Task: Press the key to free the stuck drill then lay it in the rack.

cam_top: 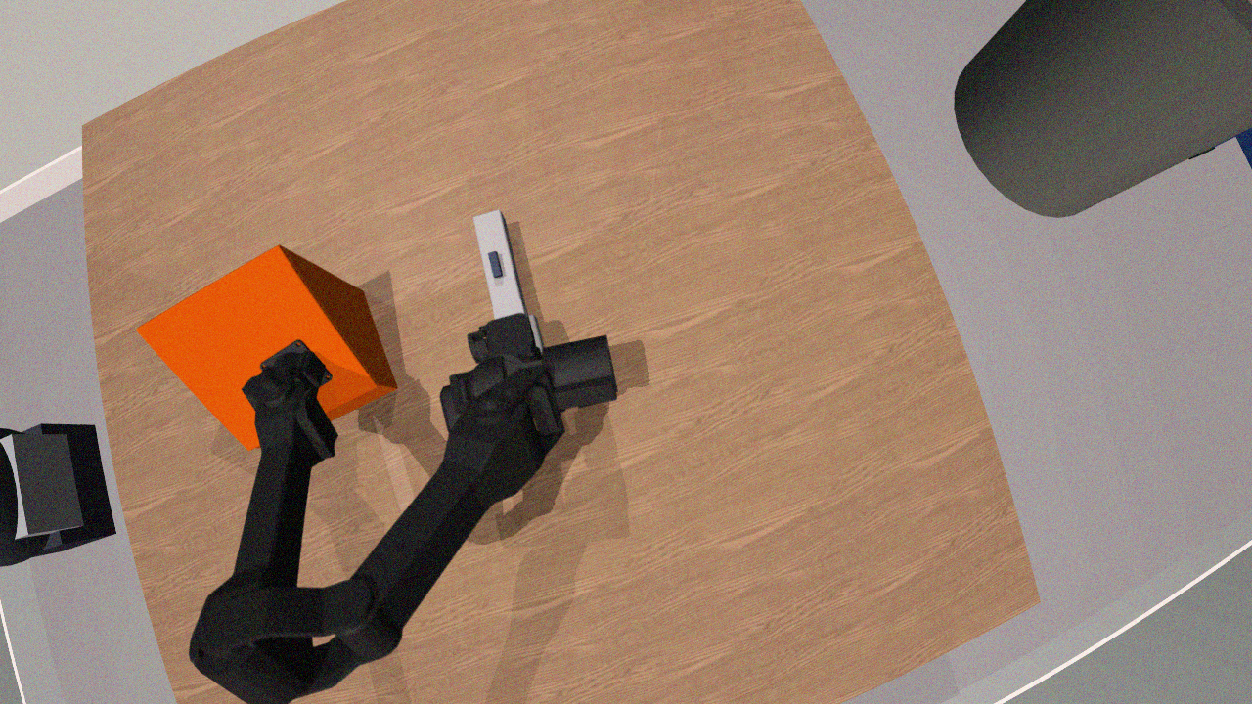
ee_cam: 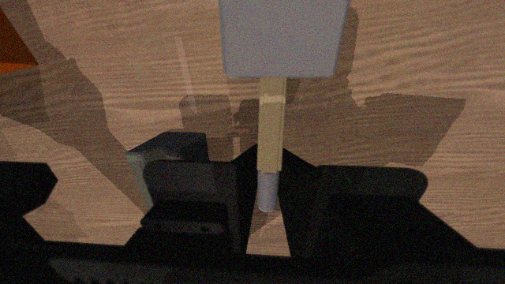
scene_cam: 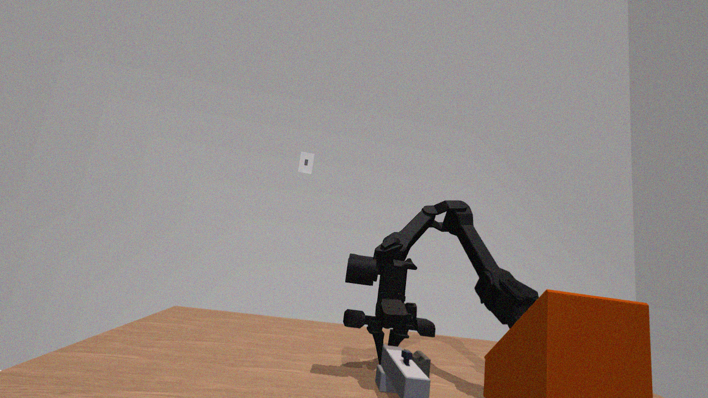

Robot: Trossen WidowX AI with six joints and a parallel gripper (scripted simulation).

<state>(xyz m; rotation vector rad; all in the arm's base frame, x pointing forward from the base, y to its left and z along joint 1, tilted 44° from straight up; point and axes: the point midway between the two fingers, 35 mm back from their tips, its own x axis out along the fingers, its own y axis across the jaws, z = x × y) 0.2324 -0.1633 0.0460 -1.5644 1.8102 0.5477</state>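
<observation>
My gripper tip is 40 mm to the right of the drill, 30 mm below it and 10 mm short of it. From my gripper tip the other things lie so: dark rack (80 mm behind, 10 mm to the right); dark key (160 mm to the left, 40 mm above, 30 mm ahead); grey block (140 mm to the left, 30 mm ahead, 30 mm above).
</observation>
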